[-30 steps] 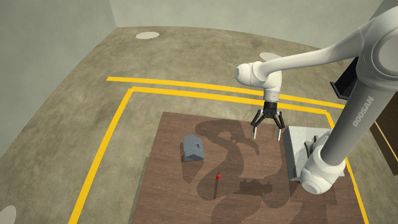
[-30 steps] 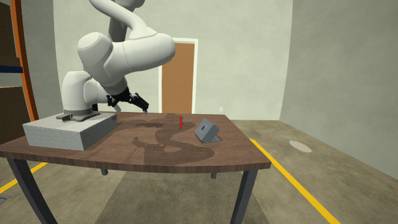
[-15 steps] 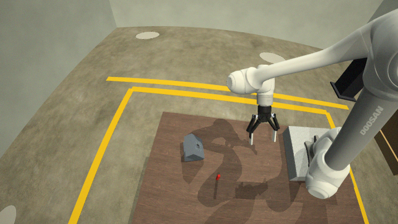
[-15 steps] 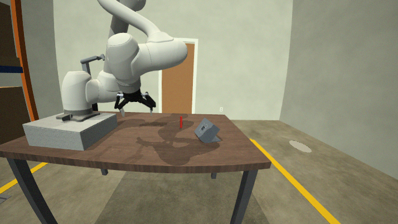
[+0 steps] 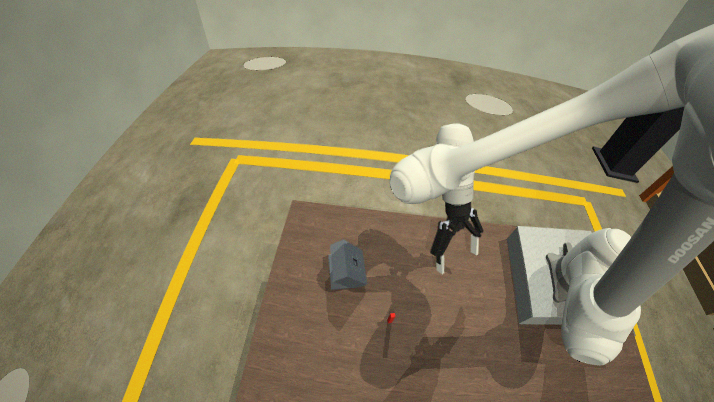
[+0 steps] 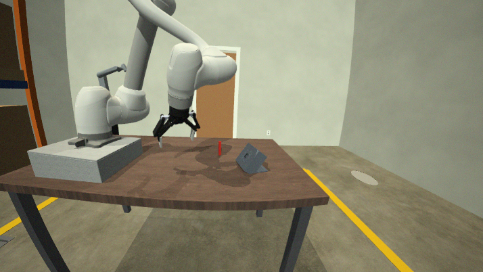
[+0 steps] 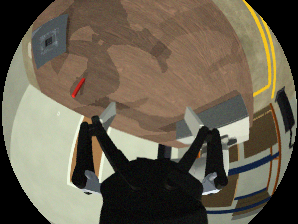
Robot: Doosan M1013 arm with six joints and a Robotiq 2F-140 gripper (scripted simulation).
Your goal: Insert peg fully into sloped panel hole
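Right now my hand is 190 mm to the right of the red peg, 180 mm short of it and 90 mm above it.
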